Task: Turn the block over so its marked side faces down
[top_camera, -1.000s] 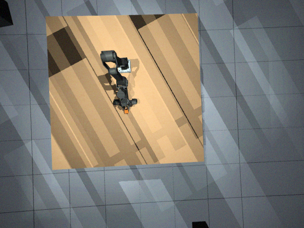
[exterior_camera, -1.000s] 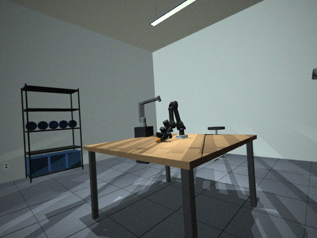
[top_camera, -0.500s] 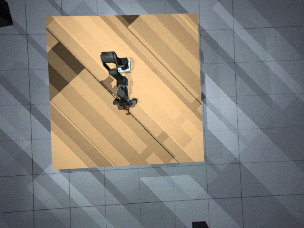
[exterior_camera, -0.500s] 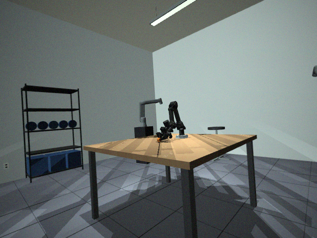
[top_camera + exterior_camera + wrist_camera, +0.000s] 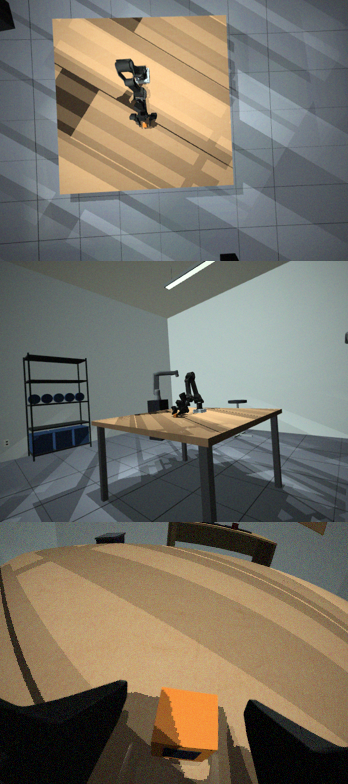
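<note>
Now: gripper tip 2 cm past the orange block and 1 cm above it.
</note>
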